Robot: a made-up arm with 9 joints. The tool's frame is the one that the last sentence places.
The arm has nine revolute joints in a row. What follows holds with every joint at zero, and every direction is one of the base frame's. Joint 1 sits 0.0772 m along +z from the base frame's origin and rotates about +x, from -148.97 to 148.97 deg. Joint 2 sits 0.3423 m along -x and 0.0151 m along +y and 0.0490 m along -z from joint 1 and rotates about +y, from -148.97 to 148.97 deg. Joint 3 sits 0.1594 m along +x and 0.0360 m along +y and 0.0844 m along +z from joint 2 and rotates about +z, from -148.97 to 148.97 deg. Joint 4 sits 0.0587 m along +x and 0.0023 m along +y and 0.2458 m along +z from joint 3 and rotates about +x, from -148.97 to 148.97 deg. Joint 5 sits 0.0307 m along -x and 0.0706 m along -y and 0.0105 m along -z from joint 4 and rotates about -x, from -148.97 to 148.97 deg. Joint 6 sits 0.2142 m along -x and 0.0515 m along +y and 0.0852 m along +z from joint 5 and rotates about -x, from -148.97 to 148.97 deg. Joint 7 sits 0.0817 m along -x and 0.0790 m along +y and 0.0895 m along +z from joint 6 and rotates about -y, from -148.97 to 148.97 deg. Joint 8 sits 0.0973 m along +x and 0.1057 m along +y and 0.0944 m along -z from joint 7 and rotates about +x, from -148.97 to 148.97 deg. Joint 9 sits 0.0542 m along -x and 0.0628 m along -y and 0.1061 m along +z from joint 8 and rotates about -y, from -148.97 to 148.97 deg. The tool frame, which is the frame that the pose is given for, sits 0.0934 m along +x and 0.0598 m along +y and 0.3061 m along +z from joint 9; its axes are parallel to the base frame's.
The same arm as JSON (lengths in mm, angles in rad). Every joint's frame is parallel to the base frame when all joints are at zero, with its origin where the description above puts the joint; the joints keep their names.
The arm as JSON. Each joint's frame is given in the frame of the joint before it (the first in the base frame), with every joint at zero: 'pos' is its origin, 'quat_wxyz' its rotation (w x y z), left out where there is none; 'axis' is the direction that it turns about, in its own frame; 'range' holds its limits. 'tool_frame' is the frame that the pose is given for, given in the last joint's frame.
{
  "length_unit": "mm",
  "angle_unit": "rad",
  "joints": [
    {
      "joint": "joint 1",
      "pos": [
        0.0,
        0.0,
        77.2
      ],
      "axis": "+x",
      "range": [
        -2.6,
        2.6
      ]
    },
    {
      "joint": "joint 2",
      "pos": [
        -342.3,
        15.1,
        -49.0
      ],
      "axis": "+y",
      "range": [
        -2.6,
        2.6
      ]
    },
    {
      "joint": "joint 3",
      "pos": [
        159.4,
        36.0,
        84.4
      ],
      "axis": "+z",
      "range": [
        -2.6,
        2.6
      ]
    },
    {
      "joint": "joint 4",
      "pos": [
        58.7,
        2.3,
        245.8
      ],
      "axis": "+x",
      "range": [
        -2.6,
        2.6
      ]
    },
    {
      "joint": "joint 5",
      "pos": [
        -30.7,
        -70.6,
        -10.5
      ],
      "axis": "-x",
      "range": [
        -2.6,
        2.6
      ]
    },
    {
      "joint": "joint 6",
      "pos": [
        -214.2,
        51.5,
        85.2
      ],
      "axis": "-x",
      "range": [
        -2.6,
        2.6
      ]
    },
    {
      "joint": "joint 7",
      "pos": [
        -81.7,
        79.0,
        89.5
      ],
      "axis": "-y",
      "range": [
        -2.6,
        2.6
      ]
    },
    {
      "joint": "joint 8",
      "pos": [
        97.3,
        105.7,
        -94.4
      ],
      "axis": "+x",
      "range": [
        -2.6,
        2.6
      ]
    },
    {
      "joint": "joint 9",
      "pos": [
        -54.2,
        -62.8,
        106.1
      ],
      "axis": "-y",
      "range": [
        -2.6,
        2.6
      ]
    }
  ],
  "tool_frame": {
    "pos": [
      93.4,
      59.8,
      306.1
    ]
  }
}

